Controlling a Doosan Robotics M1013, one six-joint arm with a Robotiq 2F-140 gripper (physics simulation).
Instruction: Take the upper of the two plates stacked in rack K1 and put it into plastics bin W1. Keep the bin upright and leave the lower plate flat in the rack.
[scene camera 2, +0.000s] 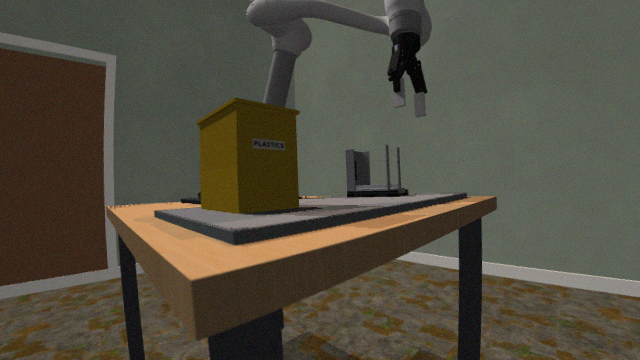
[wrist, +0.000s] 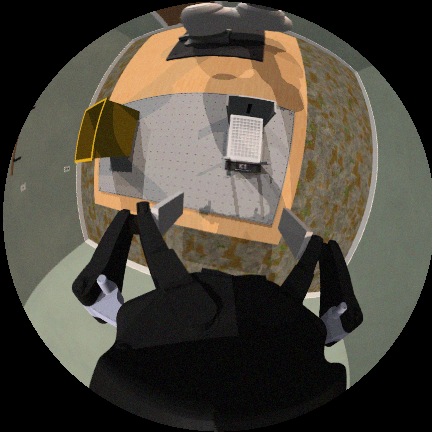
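Seen in the pictures: gripper, fingertip midpoint: (scene camera 2: 410, 111) (wrist: 232, 209); arm's base, link origin: (wrist: 208, 35).
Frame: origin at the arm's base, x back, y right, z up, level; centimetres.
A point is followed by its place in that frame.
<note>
My gripper (scene camera 2: 409, 107) {x -70.7, y -16.0, z 23.0 cm} (wrist: 232, 209) {x -70.7, y -16.0, z 23.0 cm} is open, with nothing between its fingers. It hangs high above the table, above and a little to the right of rack K1 in the scene view. Rack K1 (scene camera 2: 350, 172) {x -51.9, y -12.7, z 7.5 cm} (wrist: 237, 106) {x -50.7, y -14.9, z 8.7 cm} has a tall grey back panel and thin front posts. A white gridded plate (wrist: 245, 137) {x -57.3, y -17.7, z 3.2 cm} lies flat in it, seen from above; in the scene view the plates are a thin pale line low in the rack. The lower plate cannot be told apart. Plastics bin W1 (scene camera 2: 267, 175) {x -62.5, y 25.9, z 5.9 cm} (wrist: 117, 130) {x -54.8, y 18.8, z 8.7 cm}, yellow, stands upright; its inside bottom is hidden.
The bin and rack stand apart on a grey perforated board (scene camera 2: 200, 222) {x -66.8, y 39.4, z 0.0 cm} (wrist: 175, 150) {x -62.0, y 1.6, z 0.0 cm} on the wooden table (scene camera 2: 300, 267) {x -83.2, y 38.5, z -2.4 cm} (wrist: 150, 75) {x -26.8, y 19.6, z -1.3 cm}. The arm's dark base plate (wrist: 215, 50) {x -16.3, y -4.9, z -0.3 cm} is behind the board. The rack's thin posts stick up at its front.
</note>
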